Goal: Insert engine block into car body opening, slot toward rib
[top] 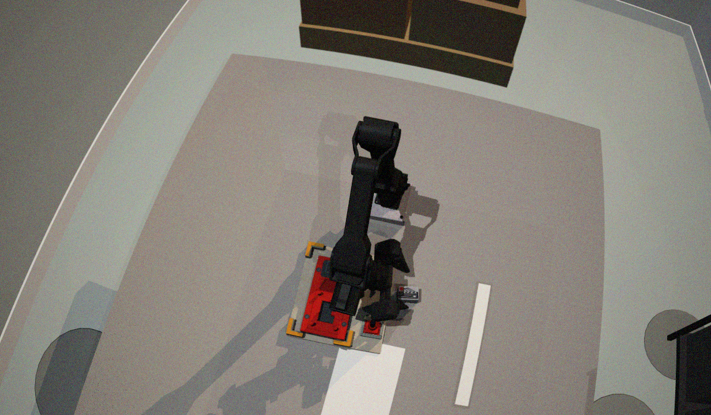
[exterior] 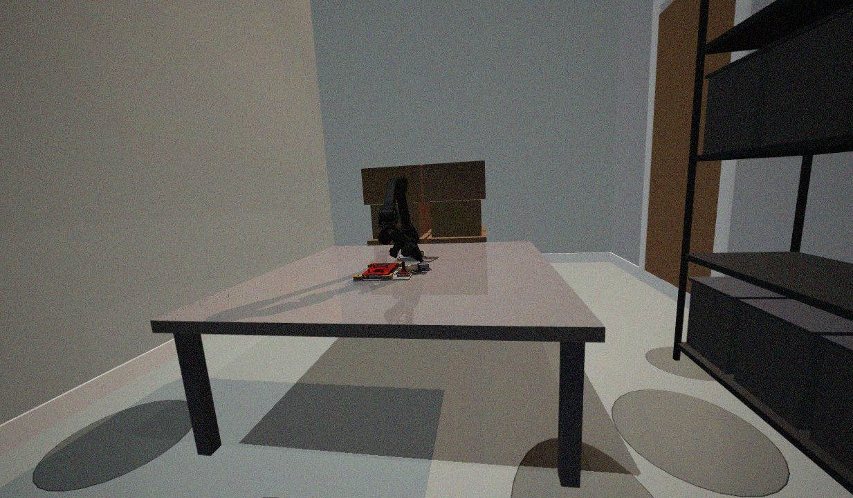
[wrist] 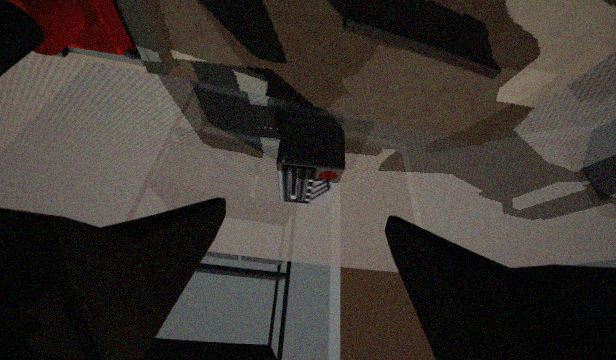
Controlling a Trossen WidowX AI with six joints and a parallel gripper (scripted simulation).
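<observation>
The engine block is 4 cm below my gripper tip.
</observation>
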